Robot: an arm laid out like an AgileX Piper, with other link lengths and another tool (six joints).
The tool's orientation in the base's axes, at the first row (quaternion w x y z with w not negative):
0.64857 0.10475 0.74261 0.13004
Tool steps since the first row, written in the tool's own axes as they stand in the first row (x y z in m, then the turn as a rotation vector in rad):
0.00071 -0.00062 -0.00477 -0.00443 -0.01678 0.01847
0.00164 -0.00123 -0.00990 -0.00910 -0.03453 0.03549
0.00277 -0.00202 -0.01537 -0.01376 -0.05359 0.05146
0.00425 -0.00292 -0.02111 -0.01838 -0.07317 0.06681
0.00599 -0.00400 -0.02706 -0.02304 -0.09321 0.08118
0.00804 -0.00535 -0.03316 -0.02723 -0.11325 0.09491
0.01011 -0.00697 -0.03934 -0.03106 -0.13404 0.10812
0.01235 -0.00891 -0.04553 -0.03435 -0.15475 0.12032
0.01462 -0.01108 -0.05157 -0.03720 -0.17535 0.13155
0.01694 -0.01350 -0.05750 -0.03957 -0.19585 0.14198
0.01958 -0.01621 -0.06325 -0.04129 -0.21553 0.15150
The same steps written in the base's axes. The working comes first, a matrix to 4 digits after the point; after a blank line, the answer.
The tool's axes in the first row as the columns of a matrix, in the base's axes (used below as rounded here):
-0.1368 -0.0131 0.9905
0.3243 0.9442 0.0573
-0.9360 0.3290 -0.1249

-0.00481 -0.00063 -0.00027 0.01912 -0.01622 -0.00368
-0.01001 -0.00120 -0.00070 0.03685 -0.03352 -0.00728
-0.01558 -0.00189 -0.00134 0.05356 -0.05211 -0.01118
-0.02145 -0.00259 -0.00230 0.06965 -0.07122 -0.01521
-0.02757 -0.00338 -0.00354 0.08478 -0.09083 -0.01924
-0.03387 -0.00434 -0.00514 0.09922 -0.11032 -0.02363
-0.04026 -0.00556 -0.00684 0.11310 -0.13044 -0.02853
-0.04667 -0.00702 -0.00880 0.12590 -0.15036 -0.03379
-0.05293 -0.00868 -0.01089 0.13769 -0.17009 -0.03930
-0.05909 -0.01055 -0.01312 0.14861 -0.18962 -0.04513
-0.06512 -0.01258 -0.01576 0.15853 -0.20821 -0.05118

